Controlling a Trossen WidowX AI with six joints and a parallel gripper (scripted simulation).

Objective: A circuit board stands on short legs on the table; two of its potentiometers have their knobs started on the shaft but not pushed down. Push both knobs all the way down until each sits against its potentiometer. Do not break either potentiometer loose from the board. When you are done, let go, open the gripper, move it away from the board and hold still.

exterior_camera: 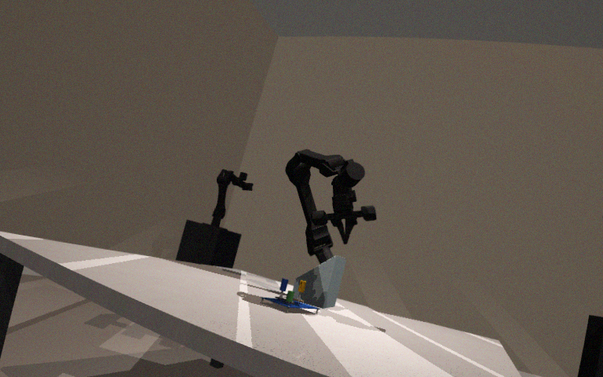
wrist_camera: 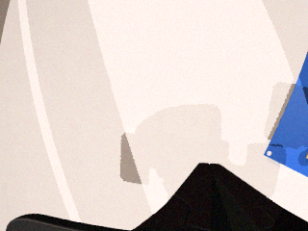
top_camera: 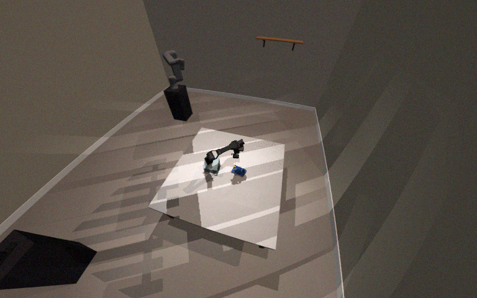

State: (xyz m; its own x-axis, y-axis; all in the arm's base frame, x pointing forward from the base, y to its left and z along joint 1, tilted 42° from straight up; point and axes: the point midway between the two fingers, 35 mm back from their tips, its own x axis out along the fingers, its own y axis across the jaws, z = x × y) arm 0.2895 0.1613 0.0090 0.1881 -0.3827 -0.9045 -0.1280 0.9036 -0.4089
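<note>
My gripper tip is now 15 cm above the orange knob, 10 cm to the left of it and 1 cm past it. The rest, counted from my gripper tip: blue knob 15 cm below, 13 cm to the right, 5 cm ahead.
</note>
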